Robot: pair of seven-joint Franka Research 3 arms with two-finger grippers.
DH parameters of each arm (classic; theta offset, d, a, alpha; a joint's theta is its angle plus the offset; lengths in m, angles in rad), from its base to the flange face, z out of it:
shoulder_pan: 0 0.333 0 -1.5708
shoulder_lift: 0 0 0 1.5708
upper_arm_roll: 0 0.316 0.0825 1.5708
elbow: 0 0 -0.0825 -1.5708
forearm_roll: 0 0.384 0 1.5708
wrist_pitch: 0 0 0.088 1.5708
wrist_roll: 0 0.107 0 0
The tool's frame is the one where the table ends.
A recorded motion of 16 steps. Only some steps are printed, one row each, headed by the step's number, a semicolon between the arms.
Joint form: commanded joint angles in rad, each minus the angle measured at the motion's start. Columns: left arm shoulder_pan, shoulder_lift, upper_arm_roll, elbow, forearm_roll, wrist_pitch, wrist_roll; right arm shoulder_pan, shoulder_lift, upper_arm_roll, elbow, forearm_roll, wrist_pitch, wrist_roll.
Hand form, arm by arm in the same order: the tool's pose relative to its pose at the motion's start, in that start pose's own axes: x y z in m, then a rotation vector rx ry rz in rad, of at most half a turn. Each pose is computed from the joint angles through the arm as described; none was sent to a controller.
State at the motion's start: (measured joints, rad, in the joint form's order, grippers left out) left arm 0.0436 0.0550 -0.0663 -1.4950 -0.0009 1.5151 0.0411; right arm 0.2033 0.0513 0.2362 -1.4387 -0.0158 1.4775 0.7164
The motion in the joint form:
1: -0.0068 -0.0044 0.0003 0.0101 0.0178 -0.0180 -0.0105; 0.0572 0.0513 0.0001 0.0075 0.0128 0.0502 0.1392
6: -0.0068 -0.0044 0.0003 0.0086 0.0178 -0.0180 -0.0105; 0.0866 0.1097 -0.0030 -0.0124 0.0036 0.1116 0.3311
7: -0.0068 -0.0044 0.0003 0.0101 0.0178 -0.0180 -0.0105; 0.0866 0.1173 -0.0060 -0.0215 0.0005 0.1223 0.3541
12: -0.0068 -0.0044 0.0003 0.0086 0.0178 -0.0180 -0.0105; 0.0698 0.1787 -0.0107 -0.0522 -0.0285 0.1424 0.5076
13: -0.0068 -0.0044 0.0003 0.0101 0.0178 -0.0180 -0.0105; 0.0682 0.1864 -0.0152 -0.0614 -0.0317 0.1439 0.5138
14: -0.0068 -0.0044 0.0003 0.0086 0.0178 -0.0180 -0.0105; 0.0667 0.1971 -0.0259 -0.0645 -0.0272 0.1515 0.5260
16: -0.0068 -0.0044 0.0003 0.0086 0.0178 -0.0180 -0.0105; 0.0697 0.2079 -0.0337 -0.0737 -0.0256 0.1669 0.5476
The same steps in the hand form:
1: -0.0032 0.0019 -0.0056 0.0182 -0.0041 -0.0053; -0.0050 -0.0368 0.0204 0.0224 -0.0120 0.0814
6: -0.0032 0.0019 -0.0049 0.0181 -0.0056 -0.0053; 0.0030 -0.0608 0.0580 0.0109 -0.0266 0.2479
7: -0.0032 0.0019 -0.0056 0.0182 -0.0041 -0.0053; 0.0065 -0.0612 0.0659 0.0048 -0.0288 0.2737
12: -0.0032 0.0019 -0.0049 0.0181 -0.0056 -0.0053; 0.0293 -0.0582 0.1157 -0.0657 -0.0543 0.4455
13: -0.0032 0.0019 -0.0056 0.0182 -0.0041 -0.0053; 0.0327 -0.0559 0.1247 -0.0801 -0.0607 0.4567
14: -0.0032 0.0019 -0.0049 0.0181 -0.0056 -0.0053; 0.0392 -0.0528 0.1324 -0.0834 -0.0681 0.4811
16: -0.0032 0.0019 -0.0049 0.0181 -0.0056 -0.0053; 0.0429 -0.0529 0.1424 -0.0870 -0.0717 0.5071

